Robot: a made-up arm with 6 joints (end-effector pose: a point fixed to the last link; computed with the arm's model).
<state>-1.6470 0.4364 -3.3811 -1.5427 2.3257 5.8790</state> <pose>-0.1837 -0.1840 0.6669 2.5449 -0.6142 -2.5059</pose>
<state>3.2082 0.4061 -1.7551 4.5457 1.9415 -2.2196</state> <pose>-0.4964 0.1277 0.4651 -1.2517 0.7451 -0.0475</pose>
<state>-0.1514 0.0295 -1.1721 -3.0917 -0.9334 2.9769</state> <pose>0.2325 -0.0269 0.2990 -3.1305 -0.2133 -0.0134</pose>
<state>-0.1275 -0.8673 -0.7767 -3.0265 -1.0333 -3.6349</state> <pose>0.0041 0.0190 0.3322 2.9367 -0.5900 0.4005</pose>
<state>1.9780 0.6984 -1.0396 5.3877 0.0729 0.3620</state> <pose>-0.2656 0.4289 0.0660 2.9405 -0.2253 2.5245</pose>
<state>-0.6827 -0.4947 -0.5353 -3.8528 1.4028 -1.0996</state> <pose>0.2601 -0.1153 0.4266 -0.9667 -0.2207 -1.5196</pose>
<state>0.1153 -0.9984 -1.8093 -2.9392 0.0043 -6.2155</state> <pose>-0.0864 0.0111 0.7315 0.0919 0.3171 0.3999</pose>
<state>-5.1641 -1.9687 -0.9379 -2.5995 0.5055 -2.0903</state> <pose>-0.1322 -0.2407 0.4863 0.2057 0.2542 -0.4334</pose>
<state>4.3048 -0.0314 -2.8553 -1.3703 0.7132 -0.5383</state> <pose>-0.0492 -0.0935 0.9075 0.6721 -0.4662 -1.0053</pose>
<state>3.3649 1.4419 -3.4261 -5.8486 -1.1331 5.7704</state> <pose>-0.4477 -0.0302 0.4067 -0.3548 -0.1799 -0.0754</pose>
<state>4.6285 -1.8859 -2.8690 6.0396 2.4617 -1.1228</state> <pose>0.0057 0.5449 0.2166 0.7089 -0.5612 0.2723</pose>
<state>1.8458 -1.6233 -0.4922 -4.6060 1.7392 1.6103</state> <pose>-0.1132 -0.1463 0.4297 -1.5653 1.0563 2.0494</pose>
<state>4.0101 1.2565 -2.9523 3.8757 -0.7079 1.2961</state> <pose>-0.3136 -0.5434 0.1693 2.0201 -0.4847 -0.4319</pose>
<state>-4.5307 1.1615 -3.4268 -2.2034 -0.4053 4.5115</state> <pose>-0.2271 0.5710 0.4134 -1.0878 0.4933 0.7810</pose>
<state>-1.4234 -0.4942 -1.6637 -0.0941 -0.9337 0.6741</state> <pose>0.0103 0.0395 0.8037 0.0314 -0.0863 2.3368</pose>
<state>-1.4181 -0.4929 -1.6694 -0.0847 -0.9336 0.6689</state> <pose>0.0083 0.0403 0.8043 0.0280 -0.0781 2.3424</pose>
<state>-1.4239 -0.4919 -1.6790 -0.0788 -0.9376 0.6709</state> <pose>0.0072 0.0430 0.8046 0.0313 -0.0652 2.3420</pose>
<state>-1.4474 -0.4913 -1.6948 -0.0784 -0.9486 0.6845</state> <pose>0.0073 0.0488 0.8044 0.0462 -0.0447 2.3322</pose>
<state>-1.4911 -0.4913 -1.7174 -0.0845 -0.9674 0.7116</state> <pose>0.0097 0.0580 0.8035 0.0750 -0.0169 2.3123</pose>
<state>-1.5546 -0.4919 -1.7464 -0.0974 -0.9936 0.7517</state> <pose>0.0153 0.0699 0.8016 0.1191 0.0152 2.2827</pose>
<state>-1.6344 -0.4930 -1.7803 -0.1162 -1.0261 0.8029</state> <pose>0.0249 0.0830 0.7983 0.1776 0.0474 2.2462</pose>
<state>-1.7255 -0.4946 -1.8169 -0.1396 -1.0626 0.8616</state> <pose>0.0385 0.0955 0.7935 0.2476 0.0745 2.2047</pose>
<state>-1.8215 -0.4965 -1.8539 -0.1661 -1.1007 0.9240</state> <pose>0.0555 0.1055 0.7875 0.3245 0.0925 2.1608</pose>
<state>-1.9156 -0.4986 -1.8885 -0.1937 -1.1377 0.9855</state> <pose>0.0740 0.1117 0.7808 0.4016 0.0998 2.1162</pose>
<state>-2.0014 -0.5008 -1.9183 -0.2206 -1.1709 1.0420</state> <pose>0.0919 0.1141 0.7740 0.4722 0.0971 2.0730</pose>
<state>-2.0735 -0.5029 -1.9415 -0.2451 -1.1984 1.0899</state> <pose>0.1074 0.1134 0.7680 0.5308 0.0875 2.0337</pose>
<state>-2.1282 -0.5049 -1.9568 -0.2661 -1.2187 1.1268</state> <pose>0.1192 0.1109 0.7633 0.5737 0.0745 2.0008</pose>
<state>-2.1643 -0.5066 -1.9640 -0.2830 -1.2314 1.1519</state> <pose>0.1269 0.1077 0.7602 0.6001 0.0610 1.9763</pose>
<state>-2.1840 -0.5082 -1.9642 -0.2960 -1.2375 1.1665</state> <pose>0.1311 0.1049 0.7586 0.6124 0.0488 1.9602</pose>
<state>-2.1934 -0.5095 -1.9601 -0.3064 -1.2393 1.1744</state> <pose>0.1330 0.1022 0.7580 0.6154 0.0379 1.9495</pose>
